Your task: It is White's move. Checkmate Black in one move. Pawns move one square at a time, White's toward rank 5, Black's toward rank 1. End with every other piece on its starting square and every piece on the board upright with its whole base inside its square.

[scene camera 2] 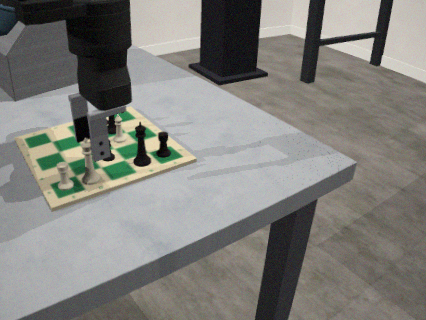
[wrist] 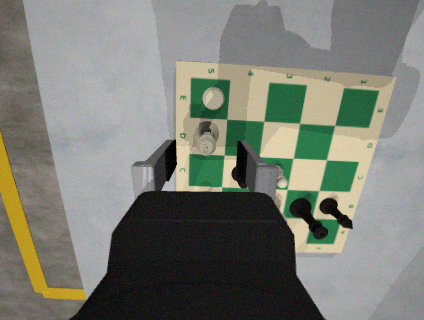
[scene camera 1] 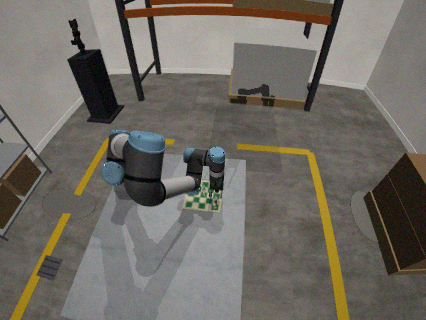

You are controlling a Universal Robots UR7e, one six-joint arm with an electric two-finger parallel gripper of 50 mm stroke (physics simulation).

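Places are measured from the arm's base along level axes (x right, y ahead, z up), in millimetres.
Where they show: gripper, fingertip midpoint: (scene camera 2: 92,148) (wrist: 206,152) (scene camera 1: 216,196).
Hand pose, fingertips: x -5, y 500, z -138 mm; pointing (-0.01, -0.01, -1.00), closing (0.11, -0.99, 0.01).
After its pixels a point has its place.
The chessboard (scene camera 1: 200,209) @[x 67, y 423, z -184 mm] (scene camera 2: 31,165) @[x 72, y 423, z -184 mm] (wrist: 230,71) @[x 65, y 485, z -184 mm] has upright pieces. A short white piece (scene camera 2: 64,177) @[x 39, y 504, z -167 mm] (wrist: 213,98) @[x 39, y 499, z -151 mm] stands on E5, a tall white piece (scene camera 2: 90,172) @[x 4, y 507, z -168 mm] (wrist: 206,142) @[x 6, y 501, z -127 mm] on D5. A black pawn (wrist: 238,176) @[x -36, y 463, z -170 mm] stands on C4, partly behind a finger; a white pawn (wrist: 281,181) @[x -30, y 424, z -154 mm] on C3. A tall black piece (scene camera 2: 141,147) @[x -75, y 498, z -157 mm] stands on B5, a black rook (scene camera 2: 163,145) @[x -112, y 492, z -167 mm] on A5. A white piece (scene camera 2: 119,131) @[x -71, y 419, z -167 mm] stands on B3. Black pieces stand on B2 (wrist: 301,207) @[x -67, y 384, z -174 mm] and B1 (wrist: 329,205) @[x -62, y 350, z -176 mm]. My gripper (scene camera 1: 215,192) @[x -5, y 500, z -138 mm] (scene camera 2: 91,149) @[x -5, y 500, z -138 mm] (wrist: 206,152) @[x -5, y 500, z -138 mm] is open and empty, low over the rank 4–5 side; its body hides some squares.
The board lies on a grey table (scene camera 1: 160,280) @[x 496, y 319, z -190 mm] (scene camera 2: 225,200) @[x -135, y 620, z -190 mm] (wrist: 110,100) @[x 24, y 602, z -190 mm], near a corner in scene camera 2. A grey block (scene camera 2: 37,62) @[x 0, y 132, z -121 mm] stands behind. A black pedestal (scene camera 1: 93,82) (scene camera 2: 230,37) and an orange-beamed rack (scene camera 1: 225,13) stand beyond the table.
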